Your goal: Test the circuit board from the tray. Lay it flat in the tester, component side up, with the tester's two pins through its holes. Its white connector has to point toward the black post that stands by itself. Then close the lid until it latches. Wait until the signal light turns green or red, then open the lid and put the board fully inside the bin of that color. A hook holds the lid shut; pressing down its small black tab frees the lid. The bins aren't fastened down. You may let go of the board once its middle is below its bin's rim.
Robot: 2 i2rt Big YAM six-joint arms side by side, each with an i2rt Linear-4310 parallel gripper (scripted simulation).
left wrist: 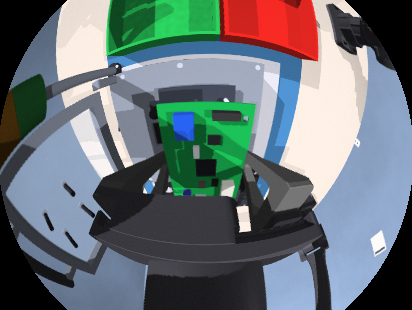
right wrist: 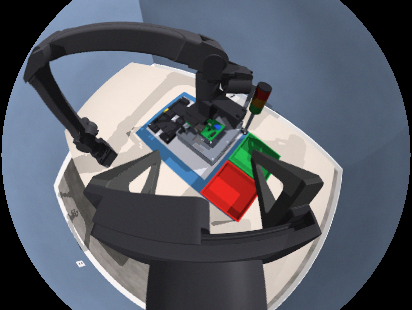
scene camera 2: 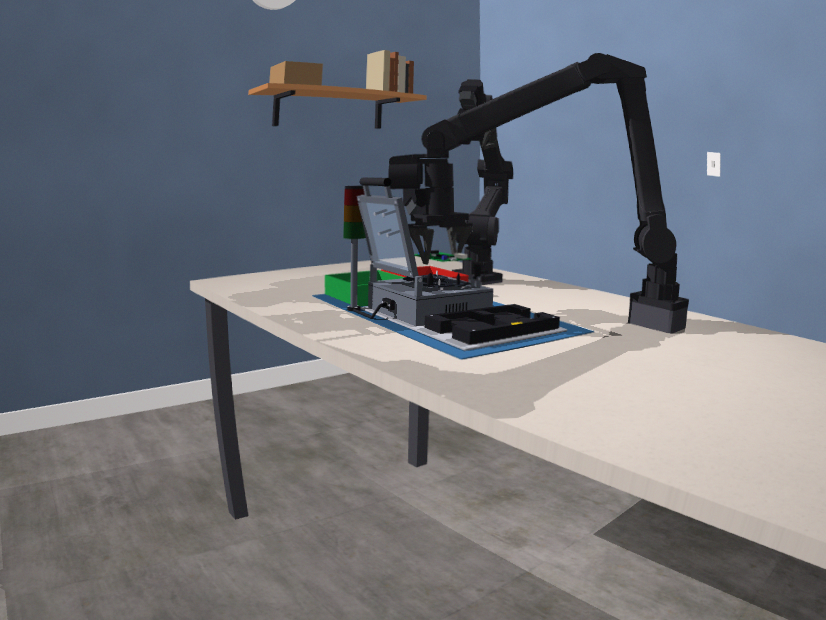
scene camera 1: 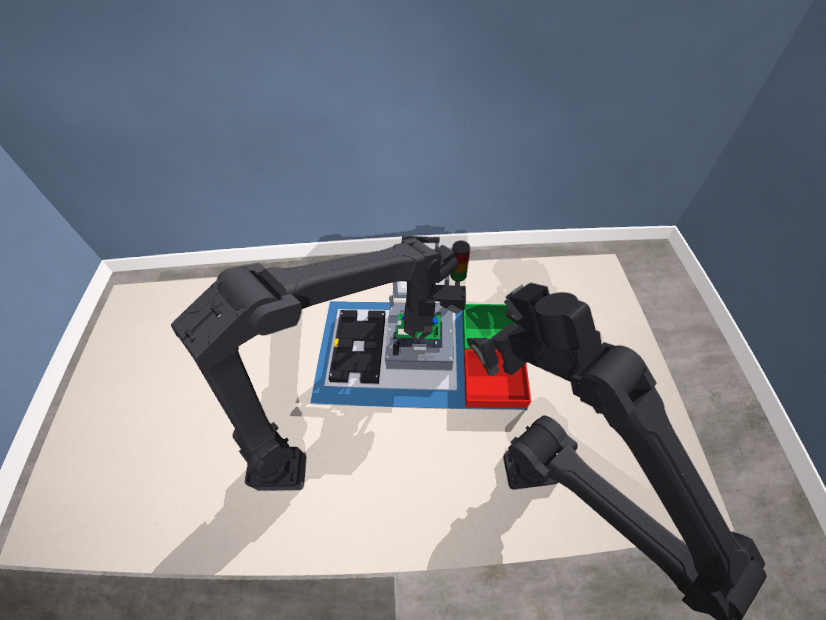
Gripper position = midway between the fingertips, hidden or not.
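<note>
I see a red bin (scene camera 1: 484,391), and the right wrist view (right wrist: 233,191) shows the red bin too. I also see a green bin (scene camera 1: 482,320); the green bin is in the right wrist view (right wrist: 241,159) and in scene camera 2 (scene camera 2: 334,287) as well. A green circuit board (left wrist: 205,143) is in view. I see my right gripper (scene camera 1: 487,327), and I see my left gripper (scene camera 2: 440,262), which the left wrist view (left wrist: 206,154) and scene camera 1 (scene camera 1: 419,328) show too.
</note>
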